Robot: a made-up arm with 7 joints. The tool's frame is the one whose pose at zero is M. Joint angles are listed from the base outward.
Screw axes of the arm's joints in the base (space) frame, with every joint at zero. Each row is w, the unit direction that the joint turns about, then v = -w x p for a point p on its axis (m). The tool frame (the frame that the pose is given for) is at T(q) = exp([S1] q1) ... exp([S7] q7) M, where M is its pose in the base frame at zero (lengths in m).
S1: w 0 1 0 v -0.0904 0 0
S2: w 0 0 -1 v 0.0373 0.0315 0
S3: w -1 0 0 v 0 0.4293 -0.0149
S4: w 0 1 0 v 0.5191 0 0.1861
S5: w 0 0 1 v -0.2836 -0.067 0
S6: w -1 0 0 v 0 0.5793 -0.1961
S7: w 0 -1 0 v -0.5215 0 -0.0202
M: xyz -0.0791 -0.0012 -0.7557 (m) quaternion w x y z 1 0 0 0
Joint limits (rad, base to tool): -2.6..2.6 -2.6..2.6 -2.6..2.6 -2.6..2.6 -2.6..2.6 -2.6..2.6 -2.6..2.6
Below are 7 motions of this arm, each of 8 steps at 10 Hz.
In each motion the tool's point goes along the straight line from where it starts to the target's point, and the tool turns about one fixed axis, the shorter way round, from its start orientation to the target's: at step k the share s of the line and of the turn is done. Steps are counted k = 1, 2, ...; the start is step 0. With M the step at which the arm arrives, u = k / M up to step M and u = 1 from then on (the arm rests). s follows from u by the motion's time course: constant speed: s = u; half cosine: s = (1 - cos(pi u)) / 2; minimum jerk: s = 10 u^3 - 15 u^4 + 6 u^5.
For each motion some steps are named. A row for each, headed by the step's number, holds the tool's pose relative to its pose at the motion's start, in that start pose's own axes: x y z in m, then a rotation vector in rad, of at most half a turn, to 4 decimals.
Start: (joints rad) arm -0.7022 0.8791 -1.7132 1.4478 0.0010 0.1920 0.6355
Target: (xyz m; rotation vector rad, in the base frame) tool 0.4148 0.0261 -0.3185 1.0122 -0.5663 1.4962
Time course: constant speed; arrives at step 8
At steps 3, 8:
3: 0.0268 -0.0216 0.0239 0.0549 0.2509 0.1939
8: 0.0714 -0.0575 0.0636 0.1465 0.6692 0.5171

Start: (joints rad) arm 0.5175 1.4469 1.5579 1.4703 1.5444 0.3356 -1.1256
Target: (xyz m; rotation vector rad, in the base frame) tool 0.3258 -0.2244 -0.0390 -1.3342 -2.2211 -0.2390
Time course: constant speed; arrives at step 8
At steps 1, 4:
1: -0.0178 -0.0145 0.0083 -0.0436 0.0909 0.0043
4: -0.0713 -0.0581 0.0332 -0.1743 0.3637 0.0172

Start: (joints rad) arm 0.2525 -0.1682 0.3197 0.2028 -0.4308 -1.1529 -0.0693
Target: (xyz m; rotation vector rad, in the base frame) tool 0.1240 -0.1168 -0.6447 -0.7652 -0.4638 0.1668
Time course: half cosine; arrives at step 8
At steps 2, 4, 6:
2: 0.0445 -0.0216 0.0026 -0.2101 -0.1131 0.0926
4: 0.1519 -0.0737 0.0090 -0.7172 -0.3863 0.3161
6: 0.2593 -0.1259 0.0154 -1.2243 -0.6594 0.5396

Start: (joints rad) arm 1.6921 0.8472 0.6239 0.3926 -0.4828 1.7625 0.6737
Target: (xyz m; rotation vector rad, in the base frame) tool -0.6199 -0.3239 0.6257 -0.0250 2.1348 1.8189
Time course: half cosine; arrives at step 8
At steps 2, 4, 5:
2: 0.0137 0.0323 0.0064 0.0247 -0.1468 0.0568
4: 0.0469 0.1101 0.0217 0.0842 -0.5013 0.1940
5: 0.0648 0.1523 0.0300 0.1165 -0.6931 0.2682

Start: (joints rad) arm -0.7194 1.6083 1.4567 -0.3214 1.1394 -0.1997 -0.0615
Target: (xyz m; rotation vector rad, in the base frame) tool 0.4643 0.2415 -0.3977 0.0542 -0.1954 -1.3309
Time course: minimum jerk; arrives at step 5
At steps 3, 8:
3: 0.2735 0.1268 0.2415 0.4824 -0.3974 -0.6203
8: 0.4008 0.1857 0.3538 0.7068 -0.5822 -0.9088

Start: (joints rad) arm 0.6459 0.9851 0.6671 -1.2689 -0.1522 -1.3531 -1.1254
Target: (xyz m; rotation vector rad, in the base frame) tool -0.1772 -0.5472 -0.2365 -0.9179 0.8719 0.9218
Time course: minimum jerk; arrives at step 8
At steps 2, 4, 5, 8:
2: 0.0234 -0.0427 0.0509 -0.1252 0.0359 0.0291
4: 0.1129 -0.2062 0.2457 -0.6047 0.1732 0.1406
5: 0.1637 -0.2989 0.3561 -0.8766 0.2511 0.2038
8: 0.2258 -0.4123 0.4914 -1.2094 0.3465 0.2812

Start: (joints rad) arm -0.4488 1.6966 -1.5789 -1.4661 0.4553 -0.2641 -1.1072
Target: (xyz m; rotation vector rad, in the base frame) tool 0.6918 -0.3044 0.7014 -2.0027 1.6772 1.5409
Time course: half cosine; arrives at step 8
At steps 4, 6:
4: 0.1979 0.4432 -0.0056 0.2484 -0.0830 -0.5409
6: 0.3379 0.7567 -0.0096 0.4240 -0.1417 -0.9233

